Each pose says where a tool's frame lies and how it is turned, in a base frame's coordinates. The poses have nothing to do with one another.
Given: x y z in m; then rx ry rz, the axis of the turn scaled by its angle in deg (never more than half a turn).
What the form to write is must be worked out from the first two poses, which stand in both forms.
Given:
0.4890 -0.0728 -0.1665 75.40 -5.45 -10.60
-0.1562 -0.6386 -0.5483 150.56 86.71 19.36
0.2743 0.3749 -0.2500 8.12 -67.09 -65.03
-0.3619 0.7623 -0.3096 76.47 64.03 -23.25
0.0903 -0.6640 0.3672 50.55 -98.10 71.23
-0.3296 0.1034 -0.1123 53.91 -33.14 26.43
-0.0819 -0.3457 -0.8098 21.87 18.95 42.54
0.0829 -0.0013 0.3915 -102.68 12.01 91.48
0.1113 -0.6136 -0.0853 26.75 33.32 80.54
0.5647 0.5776 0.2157 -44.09 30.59 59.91
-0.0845 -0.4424 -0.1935 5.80 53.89 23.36
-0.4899 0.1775 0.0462 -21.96 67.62 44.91
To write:
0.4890 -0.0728 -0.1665 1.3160 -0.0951 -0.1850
-0.1562 -0.6386 -0.5483 2.6278 1.5134 0.3379
0.2743 0.3749 -0.2500 0.1417 -1.1709 -1.1350
-0.3619 0.7623 -0.3096 1.3347 1.1175 -0.4058
0.0903 -0.6640 0.3672 0.8823 -1.7122 1.2432
-0.3296 0.1034 -0.1123 0.9409 -0.5784 0.4613
-0.0819 -0.3457 -0.8098 0.3817 0.3307 0.7425
0.0829 -0.0013 0.3915 -1.7921 0.2096 1.5966
0.1113 -0.6136 -0.0853 0.4669 0.5815 1.4057
0.5647 0.5776 0.2157 -0.7695 0.5339 1.0456
-0.0845 -0.4424 -0.1935 0.1012 0.9406 0.4077
-0.4899 0.1775 0.0462 -0.3833 1.1802 0.7838

